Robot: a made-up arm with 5 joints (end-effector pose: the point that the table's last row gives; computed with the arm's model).
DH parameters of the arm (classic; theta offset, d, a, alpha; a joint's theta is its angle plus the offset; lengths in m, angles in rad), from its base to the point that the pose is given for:
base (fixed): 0 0.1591 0 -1.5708
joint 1: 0.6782 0 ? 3.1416
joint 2: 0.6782 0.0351 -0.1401 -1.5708
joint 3: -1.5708 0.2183 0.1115 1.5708
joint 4: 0 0.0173 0.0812 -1.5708
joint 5: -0.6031 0 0.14 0
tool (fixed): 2.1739 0.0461 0 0
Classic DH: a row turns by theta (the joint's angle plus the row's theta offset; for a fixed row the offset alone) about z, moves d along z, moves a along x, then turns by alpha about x.
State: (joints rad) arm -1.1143 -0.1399 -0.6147 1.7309 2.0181
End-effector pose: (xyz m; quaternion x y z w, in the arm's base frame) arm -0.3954 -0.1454 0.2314 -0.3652 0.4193 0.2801 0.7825
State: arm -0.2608 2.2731 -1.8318 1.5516 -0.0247
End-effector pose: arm -0.1859 0.0789 -0.2403 0.4157 -0.2436 -0.5845 0.6529
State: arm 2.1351 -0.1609 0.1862 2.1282 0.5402
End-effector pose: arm 0.5028 0.0038 0.0711 -0.1959 0.4769 0.8556 0.0457
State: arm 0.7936 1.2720 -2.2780 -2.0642 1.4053
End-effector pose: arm -0.2467 -0.0546 0.1880 -0.1718 -0.9137 -0.2651 0.2558
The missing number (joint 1, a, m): -0.1077
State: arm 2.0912 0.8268 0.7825 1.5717 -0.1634
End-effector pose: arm 0.4291 -0.1620 0.4861 -0.3808 0.1378 0.5458 0.7335
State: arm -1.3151 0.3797 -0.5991 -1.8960 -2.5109
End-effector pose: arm -0.3122 -0.1668 -0.1907 0.7473 0.4323 -0.0348 0.5034
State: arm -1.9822 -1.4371 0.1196 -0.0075 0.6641
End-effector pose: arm -0.2579 -0.3665 0.2233 -0.0993 -0.2498 0.3688 0.8898
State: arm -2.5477 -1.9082 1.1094 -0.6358 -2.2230
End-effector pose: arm -0.2034 -0.1327 0.2380 0.1295 0.0419 -0.4859 0.8633
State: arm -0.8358 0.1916 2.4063 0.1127 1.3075
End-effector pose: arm -0.3495 0.2314 0.2914 0.5125 -0.1128 -0.8106 0.2599
